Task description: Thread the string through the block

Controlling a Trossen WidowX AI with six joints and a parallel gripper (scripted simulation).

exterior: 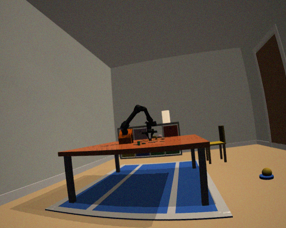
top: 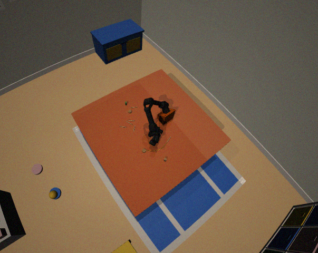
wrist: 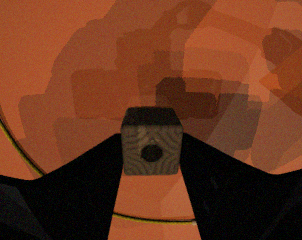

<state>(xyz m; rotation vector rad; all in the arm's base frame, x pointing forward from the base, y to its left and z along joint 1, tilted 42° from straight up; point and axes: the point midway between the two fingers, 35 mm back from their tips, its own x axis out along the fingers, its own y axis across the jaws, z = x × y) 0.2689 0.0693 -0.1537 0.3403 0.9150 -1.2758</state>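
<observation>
My gripper tip is 110 mm past the thin wooden stick, 80 mm to the right of it and 10 mm above it. Round my gripper tip: green object 570 mm to the right, 20 mm behind; then wooden block right at my gripper tip.
</observation>
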